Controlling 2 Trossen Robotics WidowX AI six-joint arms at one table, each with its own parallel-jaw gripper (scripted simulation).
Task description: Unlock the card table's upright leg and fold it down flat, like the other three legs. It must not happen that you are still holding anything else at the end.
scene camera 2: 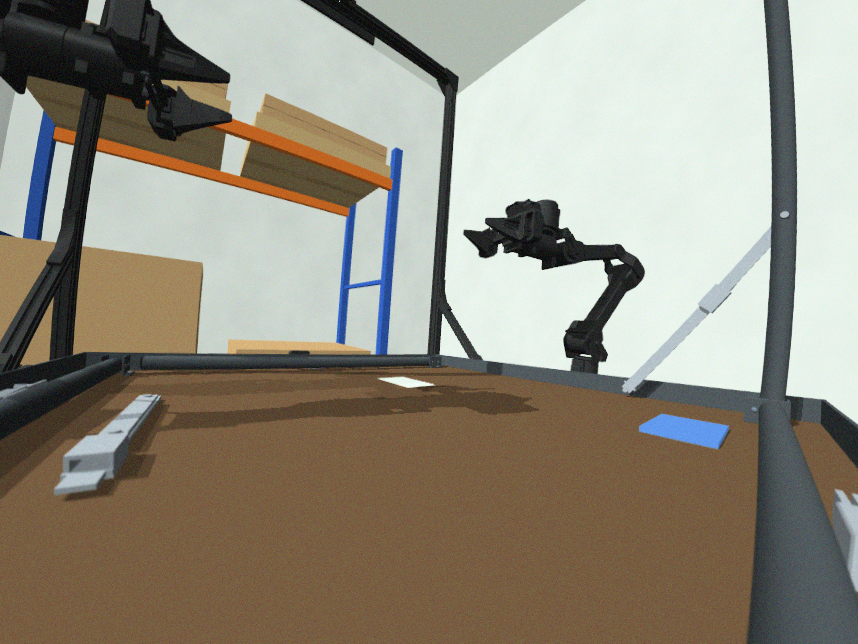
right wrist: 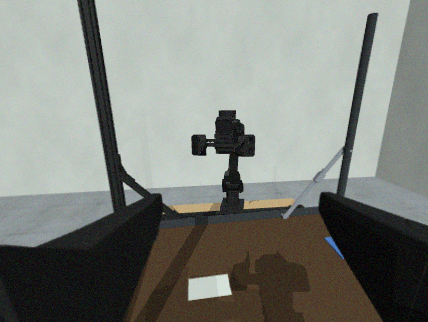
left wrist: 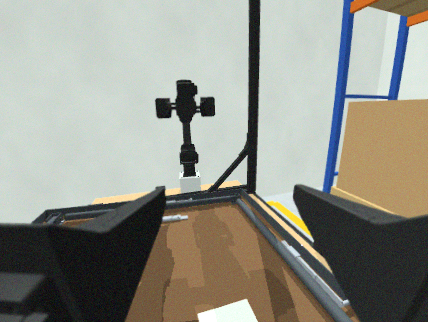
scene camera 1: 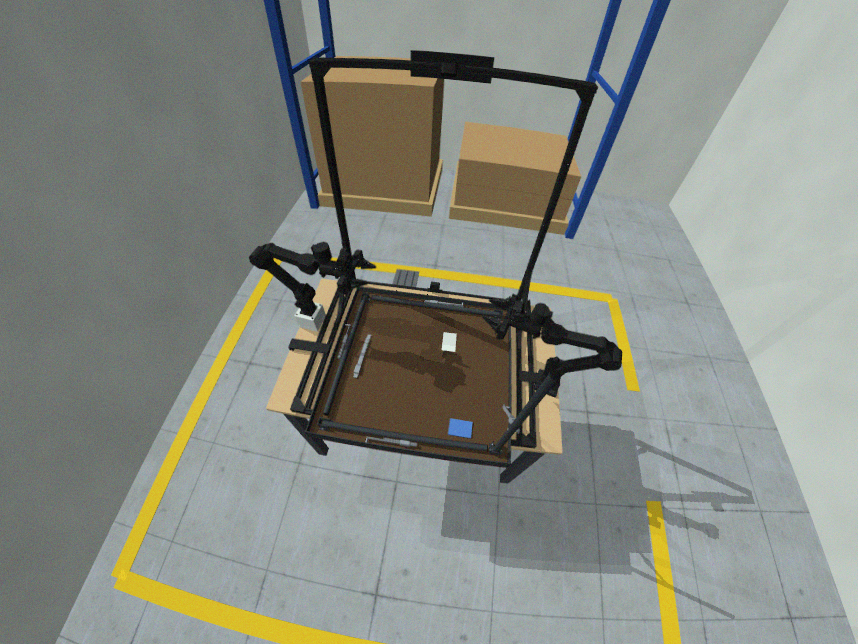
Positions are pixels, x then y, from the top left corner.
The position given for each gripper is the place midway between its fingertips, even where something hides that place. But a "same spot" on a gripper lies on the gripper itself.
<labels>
right gripper: scene camera 2; right wrist; left wrist 186, 105; scene camera 1 372, 274
same spot on card table: [scene camera 1: 407, 383] = [scene camera 2: 416, 431]
same spot on right gripper: [right wrist: 99, 265] = [scene camera 2: 192, 104]
</labels>
